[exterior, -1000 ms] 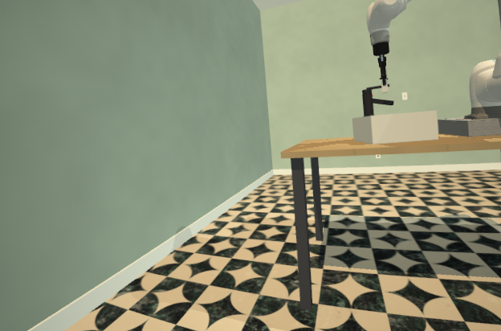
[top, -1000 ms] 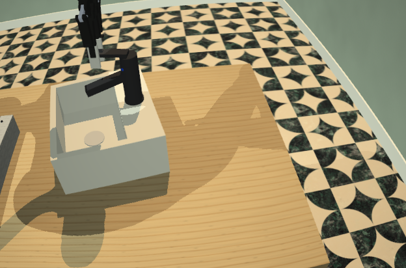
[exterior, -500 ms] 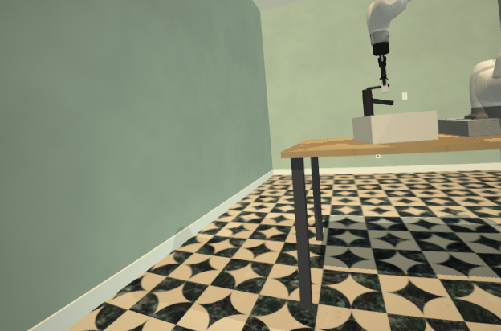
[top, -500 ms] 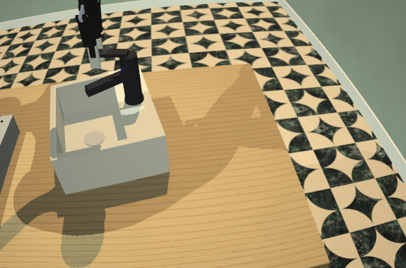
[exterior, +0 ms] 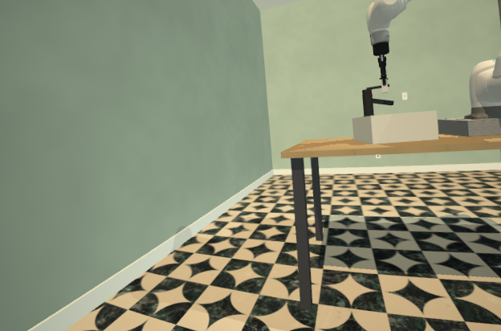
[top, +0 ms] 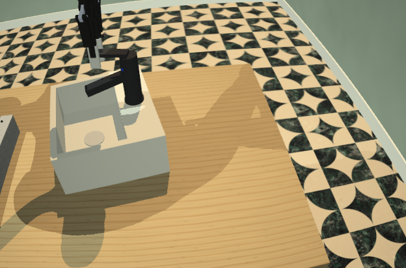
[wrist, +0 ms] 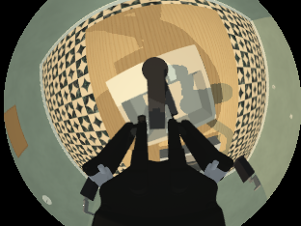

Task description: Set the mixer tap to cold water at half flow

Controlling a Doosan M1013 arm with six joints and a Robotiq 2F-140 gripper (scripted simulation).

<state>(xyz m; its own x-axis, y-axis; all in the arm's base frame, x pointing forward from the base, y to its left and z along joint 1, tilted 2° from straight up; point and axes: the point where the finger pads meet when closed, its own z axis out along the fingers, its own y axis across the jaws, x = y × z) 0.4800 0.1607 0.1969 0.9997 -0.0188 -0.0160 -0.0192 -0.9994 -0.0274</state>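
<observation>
My gripper is now 60 mm short of the mixer tap and 50 mm above it. Round my hand: lever 30 mm ahead; white basin 240 mm below, 40 mm to the right, 30 mm behind.
</observation>
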